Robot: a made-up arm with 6 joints.
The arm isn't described. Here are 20 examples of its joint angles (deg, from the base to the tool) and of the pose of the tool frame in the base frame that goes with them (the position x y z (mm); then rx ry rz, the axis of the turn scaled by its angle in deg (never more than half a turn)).
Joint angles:
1: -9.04 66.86 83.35 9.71 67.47 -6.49
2: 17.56 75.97 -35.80 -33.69 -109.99 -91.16
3: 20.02 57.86 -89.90 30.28 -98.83 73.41
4: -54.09 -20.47 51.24 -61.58 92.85 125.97
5: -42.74 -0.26 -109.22 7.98 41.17 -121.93
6: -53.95 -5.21 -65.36 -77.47 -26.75 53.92
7: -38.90 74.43 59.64 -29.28 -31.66 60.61
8: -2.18 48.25 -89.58 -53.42 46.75 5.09
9: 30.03 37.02 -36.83 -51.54 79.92 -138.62
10: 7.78 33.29 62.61 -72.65 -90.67 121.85
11: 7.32 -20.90 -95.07 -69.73 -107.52 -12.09
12: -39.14 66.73 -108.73 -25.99 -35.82 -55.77
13: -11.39 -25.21 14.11 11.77 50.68 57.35
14: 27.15 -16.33 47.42 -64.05 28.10 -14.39
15: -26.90 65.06 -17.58 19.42 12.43 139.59
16: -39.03 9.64 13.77 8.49 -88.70 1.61
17: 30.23 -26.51 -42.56 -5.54 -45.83 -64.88
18: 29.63 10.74 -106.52 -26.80 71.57 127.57
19: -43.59 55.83 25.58 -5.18 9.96 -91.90
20: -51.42 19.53 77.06 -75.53 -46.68 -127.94
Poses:
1: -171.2 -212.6 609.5 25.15 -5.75 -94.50
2: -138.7 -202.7 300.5 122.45 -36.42 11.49
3: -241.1 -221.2 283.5 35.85 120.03 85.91
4: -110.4 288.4 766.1 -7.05 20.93 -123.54
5: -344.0 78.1 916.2 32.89 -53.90 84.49
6: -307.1 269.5 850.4 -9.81 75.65 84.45
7: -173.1 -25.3 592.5 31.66 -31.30 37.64
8: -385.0 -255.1 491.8 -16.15 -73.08 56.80
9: -369.1 -211.1 369.8 26.62 131.34 38.73
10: -224.3 -200.7 615.4 1.31 9.39 80.42
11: -218.2 -332.8 825.8 -97.45 -96.53 -96.96
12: -256.5 -106.0 572.4 -16.28 -8.28 80.18
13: -123.0 -77.9 828.4 -26.19 109.90 -36.30
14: -143.5 -395.7 734.4 -3.70 -23.95 -66.41
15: -219.9 -56.0 444.0 -10.62 121.39 5.52
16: -212.8 51.3 716.4 79.72 25.08 -19.57
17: -152.7 -509.5 644.1 70.25 38.60 -12.85
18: -347.2 -445.3 447.6 -62.16 48.09 42.56
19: -277.7 64.5 590.0 -8.57 -131.99 -39.53
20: -239.0 191.7 675.2 -22.82 149.28 17.70
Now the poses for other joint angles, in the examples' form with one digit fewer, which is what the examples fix.
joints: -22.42 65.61 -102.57 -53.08 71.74 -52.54
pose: -328 -269 448 5.5 -141.0 87.6
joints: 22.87 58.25 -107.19 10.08 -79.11 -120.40
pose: -236 -305 329 47.8 -48.3 -8.7
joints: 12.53 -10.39 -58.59 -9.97 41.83 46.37
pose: -279 -310 754 -23.6 49.2 48.5
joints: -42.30 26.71 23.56 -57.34 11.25 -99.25
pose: -334 139 652 -9.1 -165.3 -15.5
